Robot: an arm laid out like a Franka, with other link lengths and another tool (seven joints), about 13 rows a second.
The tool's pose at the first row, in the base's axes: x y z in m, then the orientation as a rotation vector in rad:
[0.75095, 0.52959, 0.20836, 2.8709, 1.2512, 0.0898]
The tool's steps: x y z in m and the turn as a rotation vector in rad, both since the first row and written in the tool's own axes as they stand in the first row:
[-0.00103, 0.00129, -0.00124, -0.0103, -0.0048, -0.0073]
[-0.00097, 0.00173, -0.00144, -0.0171, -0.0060, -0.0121]
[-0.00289, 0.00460, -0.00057, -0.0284, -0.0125, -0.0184]
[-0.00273, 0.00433, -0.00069, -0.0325, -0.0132, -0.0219]
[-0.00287, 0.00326, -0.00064, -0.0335, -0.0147, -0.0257]
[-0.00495, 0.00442, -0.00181, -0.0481, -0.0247, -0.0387]
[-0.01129, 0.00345, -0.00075, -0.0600, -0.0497, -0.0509]
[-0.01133, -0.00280, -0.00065, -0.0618, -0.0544, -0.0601]
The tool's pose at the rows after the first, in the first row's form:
[0.75112, 0.52794, 0.20959, 2.8560, 1.2566, 0.0890]
[0.75148, 0.52768, 0.20980, 2.8467, 1.2603, 0.0913]
[0.75232, 0.52433, 0.20893, 2.8310, 1.2634, 0.0886]
[0.75222, 0.52463, 0.20905, 2.8251, 1.2665, 0.0900]
[0.75135, 0.52526, 0.20896, 2.8213, 1.2712, 0.0884]
[0.75072, 0.52293, 0.21006, 2.7973, 1.2815, 0.0827]
[0.74576, 0.51896, 0.20866, 2.7712, 1.2889, 0.0543]
[0.74117, 0.52319, 0.20837, 2.7619, 1.2999, 0.0486]

